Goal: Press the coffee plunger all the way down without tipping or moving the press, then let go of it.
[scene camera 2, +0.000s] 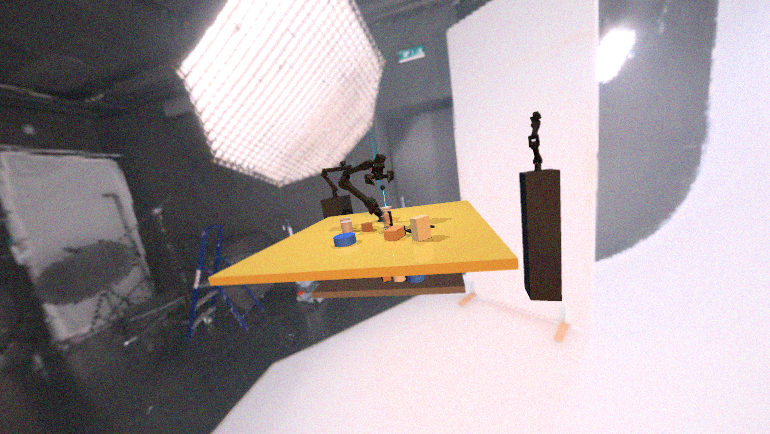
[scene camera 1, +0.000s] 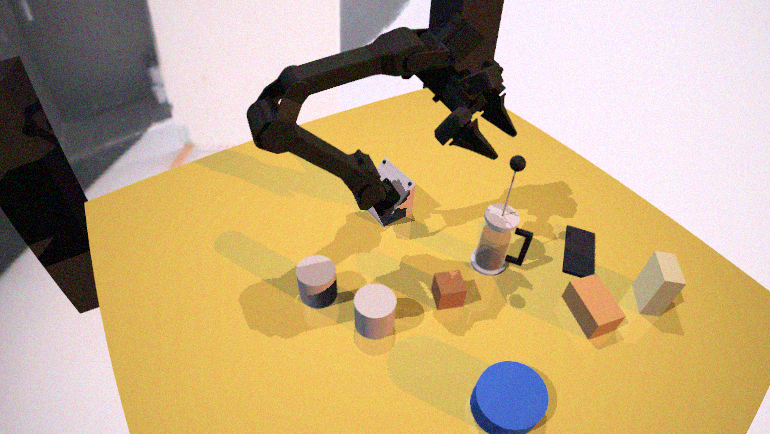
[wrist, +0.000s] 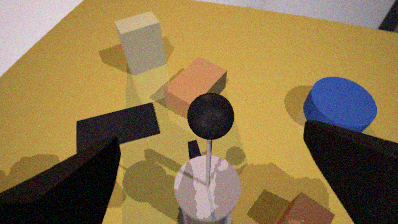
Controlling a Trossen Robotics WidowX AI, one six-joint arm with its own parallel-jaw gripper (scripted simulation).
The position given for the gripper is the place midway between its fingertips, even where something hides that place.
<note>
The gripper [scene camera 1: 506,146] is open and holds nothing. Also in view: a glass coffee press [scene camera 1: 489,257], a blue disc [wrist: 337,101], a beige box [scene camera 1: 660,281], an orange cube [scene camera 1: 448,289] and an orange box [scene camera 1: 595,310].
The beige box shows as well in the wrist view [wrist: 140,36]. The orange box shows as well in the wrist view [wrist: 201,76]. The gripper also shows in the wrist view [wrist: 213,137].
</note>
